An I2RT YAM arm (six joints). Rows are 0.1 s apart.
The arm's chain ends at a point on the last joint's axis. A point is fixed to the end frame.
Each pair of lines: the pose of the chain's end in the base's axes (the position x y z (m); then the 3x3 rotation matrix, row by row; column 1 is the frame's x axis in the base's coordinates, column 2 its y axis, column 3 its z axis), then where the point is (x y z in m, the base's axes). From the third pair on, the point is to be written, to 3 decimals.
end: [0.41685, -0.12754, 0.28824], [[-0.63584, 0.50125, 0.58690], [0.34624, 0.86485, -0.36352], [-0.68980, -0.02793, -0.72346]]
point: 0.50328 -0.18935 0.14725
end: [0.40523, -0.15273, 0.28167], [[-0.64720, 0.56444, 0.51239], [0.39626, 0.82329, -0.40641], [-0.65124, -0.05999, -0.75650]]
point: 0.47797 -0.22076 0.13589
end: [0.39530, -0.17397, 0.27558], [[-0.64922, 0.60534, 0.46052], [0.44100, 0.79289, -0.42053], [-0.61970, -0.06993, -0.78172]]
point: 0.459 -0.243 0.126
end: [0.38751, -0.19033, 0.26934], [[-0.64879, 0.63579, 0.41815], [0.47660, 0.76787, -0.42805], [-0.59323, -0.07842, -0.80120]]
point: 0.443 -0.260 0.117
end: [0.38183, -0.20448, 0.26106], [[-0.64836, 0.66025, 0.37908], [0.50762, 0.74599, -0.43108], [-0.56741, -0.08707, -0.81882]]
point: 0.431 -0.274 0.106
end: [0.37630, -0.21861, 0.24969], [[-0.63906, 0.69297, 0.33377], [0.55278, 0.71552, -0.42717], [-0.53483, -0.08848, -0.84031]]
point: 0.417 -0.286 0.092
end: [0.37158, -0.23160, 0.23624], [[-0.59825, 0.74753, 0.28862], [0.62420, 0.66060, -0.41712], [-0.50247, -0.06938, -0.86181]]
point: 0.405 -0.296 0.075
